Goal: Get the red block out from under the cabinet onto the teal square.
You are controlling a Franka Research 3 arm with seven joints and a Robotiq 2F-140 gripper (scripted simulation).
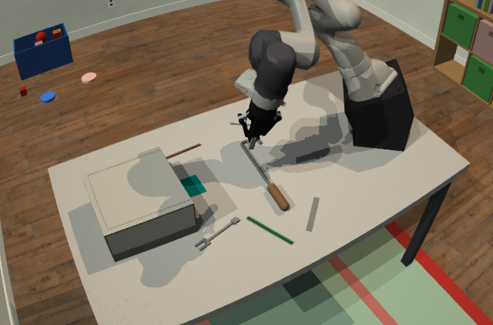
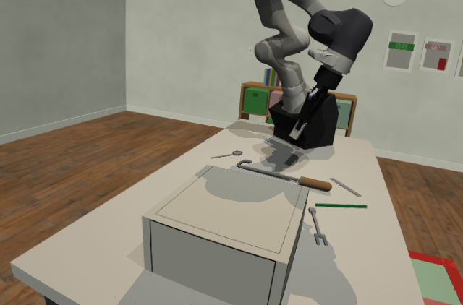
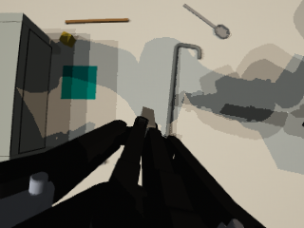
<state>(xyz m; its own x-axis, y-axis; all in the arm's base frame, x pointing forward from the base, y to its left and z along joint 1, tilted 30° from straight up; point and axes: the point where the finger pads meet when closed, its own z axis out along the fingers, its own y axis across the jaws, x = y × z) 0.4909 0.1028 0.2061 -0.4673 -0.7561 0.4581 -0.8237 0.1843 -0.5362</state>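
My hand is 220 mm above the grey strip, 200 mm to the right of it and 110 mm past it. Also, from my hand: tool with grey shaft 210 mm below, 100 mm behind, 40 mm to the right; grey forked tool 220 mm below, 190 mm ahead, 100 mm to the left; green stick 220 mm below, 180 mm to the left, 50 mm ahead.
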